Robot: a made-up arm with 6 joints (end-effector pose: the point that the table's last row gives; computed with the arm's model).
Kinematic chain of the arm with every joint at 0, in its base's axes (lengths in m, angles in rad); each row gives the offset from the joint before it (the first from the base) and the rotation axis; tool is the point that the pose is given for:
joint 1: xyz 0 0 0.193 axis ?
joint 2: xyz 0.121 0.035 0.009 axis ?
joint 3: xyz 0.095 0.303 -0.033 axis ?
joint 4: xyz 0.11 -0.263 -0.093 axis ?
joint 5: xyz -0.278 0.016 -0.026 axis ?
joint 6: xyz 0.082 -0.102 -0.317 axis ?
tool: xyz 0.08 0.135 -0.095
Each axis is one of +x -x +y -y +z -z.
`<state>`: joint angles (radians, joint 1 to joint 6).
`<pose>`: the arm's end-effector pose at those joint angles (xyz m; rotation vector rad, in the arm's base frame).
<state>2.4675 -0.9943 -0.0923 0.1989 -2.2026 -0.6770</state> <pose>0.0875 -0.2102 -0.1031 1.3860 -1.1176 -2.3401</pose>
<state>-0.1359 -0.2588 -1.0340 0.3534 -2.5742 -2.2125</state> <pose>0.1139 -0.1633 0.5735 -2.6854 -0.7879 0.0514</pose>
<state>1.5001 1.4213 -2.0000 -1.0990 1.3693 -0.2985</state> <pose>-0.1195 -0.0976 0.3177 0.3011 -2.5667 -1.7771</pose>
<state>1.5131 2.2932 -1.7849 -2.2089 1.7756 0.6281</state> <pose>-0.3062 0.1325 0.4474 0.1737 2.8727 0.7473</pose>
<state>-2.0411 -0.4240 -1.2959 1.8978 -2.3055 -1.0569</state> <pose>-0.0743 0.2408 0.4951 1.6277 -1.6392 1.2994</pose>
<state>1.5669 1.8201 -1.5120 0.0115 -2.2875 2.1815</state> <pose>0.1579 0.6223 -0.0285 0.6459 0.1914 -0.5858</pose>
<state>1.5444 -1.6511 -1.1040 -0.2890 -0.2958 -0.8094</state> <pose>-0.0089 0.2060 -0.2795 -0.1947 -0.4063 2.2044</pose>
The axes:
joint 1: +z
joint 2: +y
joint 3: -y
joint 4: +x
joint 5: -y
joint 6: -z

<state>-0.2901 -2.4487 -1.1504 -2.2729 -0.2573 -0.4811</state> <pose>-0.2021 -0.2656 0.1478 -1.6951 0.1230 -1.4982</pose>
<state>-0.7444 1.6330 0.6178 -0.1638 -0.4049 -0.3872</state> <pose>-0.3226 0.3931 0.0206 0.6176 1.2909 -0.2407</pose>
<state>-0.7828 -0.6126 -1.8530 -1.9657 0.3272 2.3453</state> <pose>0.2268 -0.4815 0.2415 -1.3744 -0.5616 -1.1492</pose>
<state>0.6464 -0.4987 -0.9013 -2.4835 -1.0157 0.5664</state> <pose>0.0685 -0.1703 0.6128 -2.3372 -0.9261 -0.7477</pose>
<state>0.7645 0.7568 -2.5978 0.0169 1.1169 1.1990</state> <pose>-0.0563 -0.1047 0.2642 -1.8777 1.2390 -0.2516</pose>
